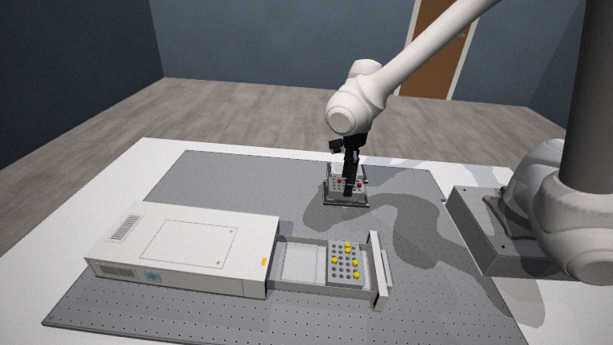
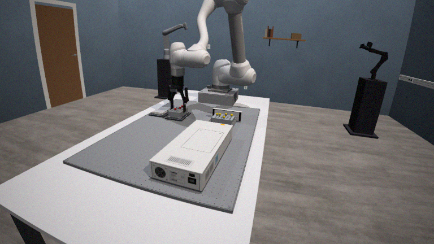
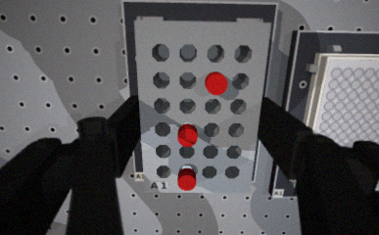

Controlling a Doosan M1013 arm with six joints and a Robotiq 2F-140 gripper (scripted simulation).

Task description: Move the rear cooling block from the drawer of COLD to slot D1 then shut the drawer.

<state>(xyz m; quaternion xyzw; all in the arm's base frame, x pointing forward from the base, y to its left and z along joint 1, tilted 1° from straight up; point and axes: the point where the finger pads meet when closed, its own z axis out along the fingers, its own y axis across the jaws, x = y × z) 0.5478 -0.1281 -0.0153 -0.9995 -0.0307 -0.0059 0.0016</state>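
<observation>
The deck slot D1 lies 60 mm below my hand. Round my hand: grey cooling block 330 mm to the left, 30 mm below, 20 mm ahead; white cooler COLD 330 mm to the left, 240 mm ahead, 20 mm below; drawer 330 mm to the left, 50 mm ahead, 30 mm below.
</observation>
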